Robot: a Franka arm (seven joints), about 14 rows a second.
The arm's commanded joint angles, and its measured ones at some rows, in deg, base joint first. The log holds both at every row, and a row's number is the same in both.
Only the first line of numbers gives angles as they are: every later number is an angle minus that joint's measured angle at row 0.
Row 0, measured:
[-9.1, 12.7, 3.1, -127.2, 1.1, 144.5, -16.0]
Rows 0 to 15, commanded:
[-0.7, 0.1, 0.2, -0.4, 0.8, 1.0, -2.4]
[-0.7, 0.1, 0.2, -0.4, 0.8, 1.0, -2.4]
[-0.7, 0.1, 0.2, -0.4, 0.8, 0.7, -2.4]
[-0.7, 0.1, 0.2, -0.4, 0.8, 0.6, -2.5]
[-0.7, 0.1, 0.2, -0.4, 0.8, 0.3, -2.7]
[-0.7, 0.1, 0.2, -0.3, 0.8, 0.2, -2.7]
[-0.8, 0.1, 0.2, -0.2, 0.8, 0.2, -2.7]
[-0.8, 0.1, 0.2, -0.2, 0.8, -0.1, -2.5]
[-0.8, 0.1, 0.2, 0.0, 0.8, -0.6, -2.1]
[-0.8, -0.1, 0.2, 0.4, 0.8, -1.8, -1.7]
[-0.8, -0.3, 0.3, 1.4, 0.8, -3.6, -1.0]
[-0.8, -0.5, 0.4, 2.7, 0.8, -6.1, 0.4]
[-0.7, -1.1, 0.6, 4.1, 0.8, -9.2, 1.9]
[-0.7, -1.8, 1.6, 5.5, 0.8, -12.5, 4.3]
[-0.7, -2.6, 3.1, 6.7, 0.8, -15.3, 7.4]
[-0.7, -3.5, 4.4, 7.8, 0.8, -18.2, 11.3]
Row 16, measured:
[-0.2, -1.3, 1.5, 5.7, 0.0, -12.9, 5.7]
